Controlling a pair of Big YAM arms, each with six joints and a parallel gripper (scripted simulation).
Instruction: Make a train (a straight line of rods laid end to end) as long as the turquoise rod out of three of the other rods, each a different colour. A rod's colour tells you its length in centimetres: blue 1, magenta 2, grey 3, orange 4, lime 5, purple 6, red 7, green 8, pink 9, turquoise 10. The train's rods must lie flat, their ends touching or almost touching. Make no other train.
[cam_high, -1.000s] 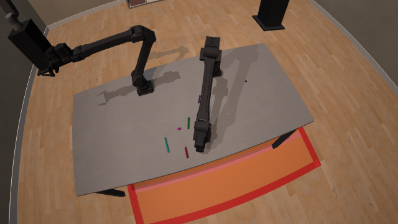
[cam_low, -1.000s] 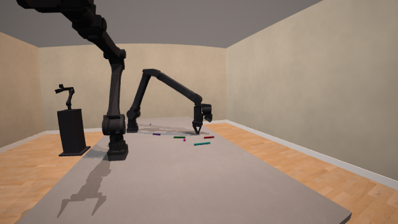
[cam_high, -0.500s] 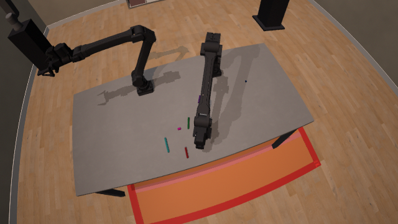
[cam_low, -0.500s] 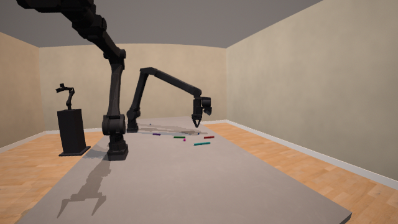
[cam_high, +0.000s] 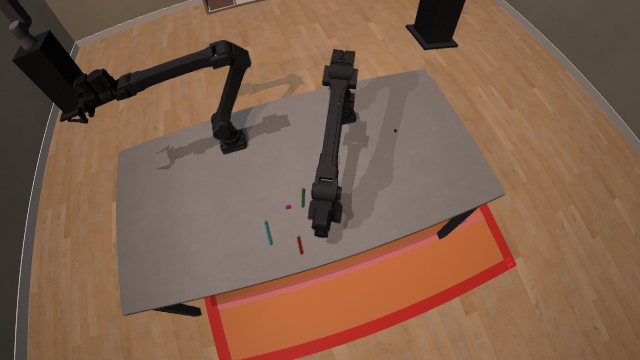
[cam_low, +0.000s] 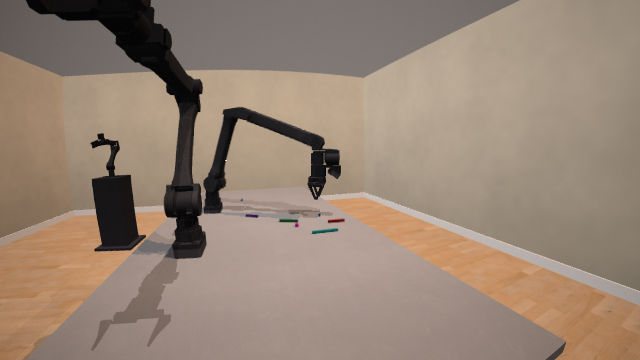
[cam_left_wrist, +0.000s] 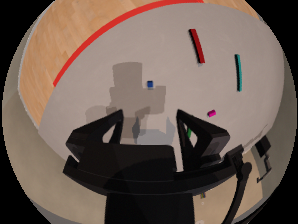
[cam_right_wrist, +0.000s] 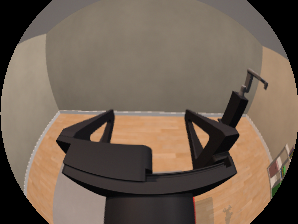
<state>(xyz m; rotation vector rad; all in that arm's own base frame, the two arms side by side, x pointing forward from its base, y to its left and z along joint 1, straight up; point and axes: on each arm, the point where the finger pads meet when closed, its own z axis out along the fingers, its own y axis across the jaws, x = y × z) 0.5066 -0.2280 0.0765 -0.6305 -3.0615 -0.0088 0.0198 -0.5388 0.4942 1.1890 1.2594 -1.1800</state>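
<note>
My left gripper is now 120 mm to the left of the magenta rod, 120 mm past it and 90 mm above it. Round my left hand: turquoise rod (230 mm to the right, 90 mm below, 30 mm behind); red rod (120 mm to the right, 90 mm below, 50 mm ahead); green rod (140 mm behind, 90 mm below, 50 mm to the right).
</note>
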